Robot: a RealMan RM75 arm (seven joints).
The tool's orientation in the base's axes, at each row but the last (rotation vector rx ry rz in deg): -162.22, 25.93, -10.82; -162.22, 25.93, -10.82; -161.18, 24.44, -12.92; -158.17, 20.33, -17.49; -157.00, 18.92, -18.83; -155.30, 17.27, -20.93; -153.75, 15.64, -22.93; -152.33, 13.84, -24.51; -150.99, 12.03, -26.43; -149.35, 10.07, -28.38; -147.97, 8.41, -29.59
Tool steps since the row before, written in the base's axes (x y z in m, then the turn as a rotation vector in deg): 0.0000, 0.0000, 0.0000, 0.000, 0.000, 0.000; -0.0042, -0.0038, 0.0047, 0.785, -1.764, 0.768; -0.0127, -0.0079, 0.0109, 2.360, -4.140, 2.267; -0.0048, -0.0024, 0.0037, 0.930, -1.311, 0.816; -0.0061, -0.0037, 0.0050, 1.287, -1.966, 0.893; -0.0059, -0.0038, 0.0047, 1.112, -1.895, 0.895; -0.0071, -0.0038, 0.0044, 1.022, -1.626, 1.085; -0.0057, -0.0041, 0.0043, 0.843, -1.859, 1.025; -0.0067, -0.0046, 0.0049, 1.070, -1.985, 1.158; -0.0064, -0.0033, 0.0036, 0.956, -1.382, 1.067; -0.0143, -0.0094, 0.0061, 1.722, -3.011, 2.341
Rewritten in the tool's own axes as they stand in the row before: 0.0000, 0.0000, 0.0000, 0.000, 0.000, 0.000; -0.0023, 0.0034, -0.0061, 1.374, 1.173, -1.026; -0.0083, 0.0073, -0.0148, 3.765, 2.475, -2.747; -0.0033, 0.0019, -0.0053, 1.381, 0.711, -0.914; -0.0039, 0.0026, -0.0074, 1.909, 1.211, -1.100; -0.0036, 0.0025, -0.0072, 1.726, 1.174, -1.128; -0.0047, 0.0025, -0.0075, 1.620, 0.864, -1.223; -0.0033, 0.0023, -0.0072, 1.491, 1.116, -1.323; -0.0038, 0.0023, -0.0084, 1.769, 1.150, -1.405; -0.0041, 0.0014, -0.0068, 1.509, 0.669, -1.113; -0.0093, 0.0053, -0.0147, 2.959, 1.452, -2.578
